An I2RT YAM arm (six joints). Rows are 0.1 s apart.
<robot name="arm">
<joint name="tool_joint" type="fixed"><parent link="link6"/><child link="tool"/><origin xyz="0 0 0" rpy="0 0 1.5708"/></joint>
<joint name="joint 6" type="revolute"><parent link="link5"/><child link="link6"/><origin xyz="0.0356 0 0.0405" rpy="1.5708 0 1.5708"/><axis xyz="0 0 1"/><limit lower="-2.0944" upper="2.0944"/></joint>
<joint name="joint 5" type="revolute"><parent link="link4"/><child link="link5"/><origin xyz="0.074 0.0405 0.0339" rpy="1.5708 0 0"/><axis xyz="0 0 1"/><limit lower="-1.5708" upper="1.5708"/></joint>
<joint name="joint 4" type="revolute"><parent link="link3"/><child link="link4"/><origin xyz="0.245 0.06 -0.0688"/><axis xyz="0 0 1"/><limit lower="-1.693" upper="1.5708"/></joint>
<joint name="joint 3" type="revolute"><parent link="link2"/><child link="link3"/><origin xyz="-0.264 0 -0.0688" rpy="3.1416 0 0"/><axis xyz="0 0 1"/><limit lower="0" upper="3.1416"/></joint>
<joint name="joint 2" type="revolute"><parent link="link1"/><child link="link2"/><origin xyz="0.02 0.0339 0.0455" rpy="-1.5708 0 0"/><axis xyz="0 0 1"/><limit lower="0" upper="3.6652"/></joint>
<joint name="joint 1" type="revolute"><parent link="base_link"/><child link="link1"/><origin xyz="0 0 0.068"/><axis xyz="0 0 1"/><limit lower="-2.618" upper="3.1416"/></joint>
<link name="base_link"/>
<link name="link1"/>
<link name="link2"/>
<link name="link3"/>
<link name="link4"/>
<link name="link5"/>
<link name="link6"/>
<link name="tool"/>
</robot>
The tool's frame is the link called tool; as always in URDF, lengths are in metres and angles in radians.
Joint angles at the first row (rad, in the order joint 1, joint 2, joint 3, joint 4, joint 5, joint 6):
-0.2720 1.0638 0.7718 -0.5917 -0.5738 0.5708
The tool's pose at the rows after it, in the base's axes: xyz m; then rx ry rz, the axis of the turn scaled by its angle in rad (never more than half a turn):
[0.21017 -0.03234 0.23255 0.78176 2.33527 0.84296]
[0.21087 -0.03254 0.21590 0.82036 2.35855 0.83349]
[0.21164 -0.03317 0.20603 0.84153 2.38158 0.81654]
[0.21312 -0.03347 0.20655 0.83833 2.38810 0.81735]
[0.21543 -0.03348 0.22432 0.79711 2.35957 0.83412]
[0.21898 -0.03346 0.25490 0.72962 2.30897 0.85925]
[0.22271 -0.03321 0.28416 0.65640 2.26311 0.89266]
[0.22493 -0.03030 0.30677 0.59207 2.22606 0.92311]
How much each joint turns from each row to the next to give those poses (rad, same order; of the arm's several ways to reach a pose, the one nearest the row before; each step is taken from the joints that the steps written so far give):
0.0308 0.0208 -0.0583 0.0663 0.0178 0.0335
0.0019 0.0261 -0.0447 0.0396 0.0139 0.0105
0.0000 0.0233 -0.0197 0.0149 0.0139 -0.0035
0.0000 0.0088 0.0085 -0.0063 -0.0019 -0.0054
0.0000 -0.0185 0.0514 -0.0323 -0.0176 -0.0061
0.0000 -0.0208 0.0922 -0.0470 -0.0284 -0.0075
0.0000 -0.0035 0.0952 -0.0386 -0.0385 -0.0105
0.0112 -0.0017 0.0716 -0.0190 -0.0284 0.0000

